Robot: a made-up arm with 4 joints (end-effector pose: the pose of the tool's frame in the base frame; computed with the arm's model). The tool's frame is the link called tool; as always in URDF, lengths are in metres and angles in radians.
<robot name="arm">
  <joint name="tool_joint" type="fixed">
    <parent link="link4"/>
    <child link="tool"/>
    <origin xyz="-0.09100 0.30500 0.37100" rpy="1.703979 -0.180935 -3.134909"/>
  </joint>
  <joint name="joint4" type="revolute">
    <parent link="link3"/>
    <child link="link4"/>
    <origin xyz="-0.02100 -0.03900 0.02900"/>
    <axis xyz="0 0 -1"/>
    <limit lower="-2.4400" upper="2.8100"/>
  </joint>
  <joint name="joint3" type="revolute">
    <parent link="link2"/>
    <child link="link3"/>
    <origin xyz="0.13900 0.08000 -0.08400"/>
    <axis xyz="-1 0 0"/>
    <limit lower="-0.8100" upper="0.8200"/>
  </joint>
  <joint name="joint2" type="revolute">
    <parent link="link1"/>
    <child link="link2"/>
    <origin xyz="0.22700 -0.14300 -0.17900"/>
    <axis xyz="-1 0 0"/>
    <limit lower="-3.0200" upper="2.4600"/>
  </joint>
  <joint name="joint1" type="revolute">
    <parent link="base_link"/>
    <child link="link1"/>
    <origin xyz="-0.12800 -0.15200 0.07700"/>
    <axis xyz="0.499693 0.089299 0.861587"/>
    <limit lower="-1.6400" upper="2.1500"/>
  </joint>
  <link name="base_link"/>
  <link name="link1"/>
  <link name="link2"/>
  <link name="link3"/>
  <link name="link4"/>
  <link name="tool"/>
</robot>
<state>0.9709 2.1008 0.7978 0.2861</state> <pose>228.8 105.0 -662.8 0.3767 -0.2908 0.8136 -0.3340</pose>
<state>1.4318 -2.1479 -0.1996 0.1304</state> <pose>391.5 88.5 -290.3 0.6002 -0.2123 0.5473 -0.5433</pose>
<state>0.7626 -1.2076 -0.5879 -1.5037</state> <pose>73.8 -315.5 -374.5 0.0543 0.6088 0.3258 -0.7213</pose>
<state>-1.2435 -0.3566 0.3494 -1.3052</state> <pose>-154.3 -112.7 264.5 0.2137 -0.0875 -0.8809 -0.4133</pose>
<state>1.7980 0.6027 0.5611 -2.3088</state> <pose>-114.3 -75.5 329.1 0.4816 0.7539 -0.0616 0.4425</pose>
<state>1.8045 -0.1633 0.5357 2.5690</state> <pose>153.1 318.3 404.8 0.0541 0.5455 0.5025 0.6686</pose>
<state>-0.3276 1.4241 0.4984 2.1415</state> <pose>555.8 -184.4 -206.4 0.8577 -0.0534 0.4703 -0.2008</pose>
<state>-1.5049 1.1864 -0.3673 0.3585</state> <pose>177.2 -553.3 -30.5 0.3814 0.6004 0.6868 -0.1493</pose>
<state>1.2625 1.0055 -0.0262 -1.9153</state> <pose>-66.2 -116.9 212.9 0.6194 0.7131 -0.2813 0.1697</pose>
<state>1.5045 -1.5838 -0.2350 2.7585</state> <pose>109.8 512.8 -328.9 0.5784 -0.6990 -0.4138 0.0745</pose>
